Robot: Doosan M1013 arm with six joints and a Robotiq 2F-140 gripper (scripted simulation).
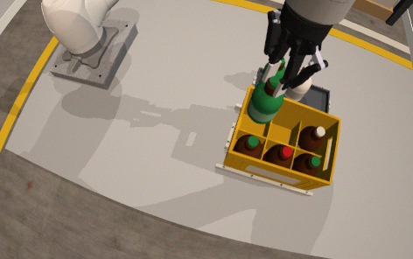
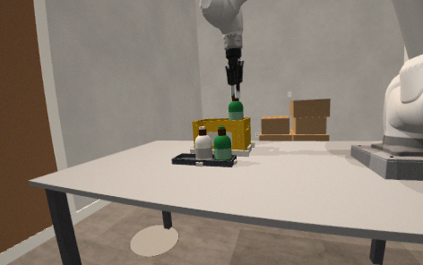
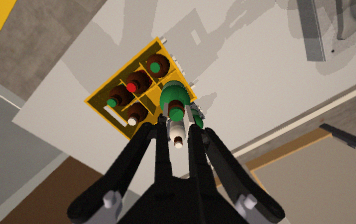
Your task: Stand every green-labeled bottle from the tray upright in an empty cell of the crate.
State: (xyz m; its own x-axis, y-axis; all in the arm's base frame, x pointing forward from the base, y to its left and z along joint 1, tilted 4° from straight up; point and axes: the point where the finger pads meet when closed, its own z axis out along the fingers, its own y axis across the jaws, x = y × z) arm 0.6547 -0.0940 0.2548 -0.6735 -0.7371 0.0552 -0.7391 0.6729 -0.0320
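The yellow crate lies 90 mm ahead of my hand, 40 mm to the right of it and 230 mm below it. The rest, counted from my hand: red-capped bottle: 90 mm ahead, 90 mm to the right, 230 mm below; then brown bottle: 170 mm ahead, 230 mm below; then white-labeled bottle: 110 mm ahead, 180 mm to the left, 230 mm below.
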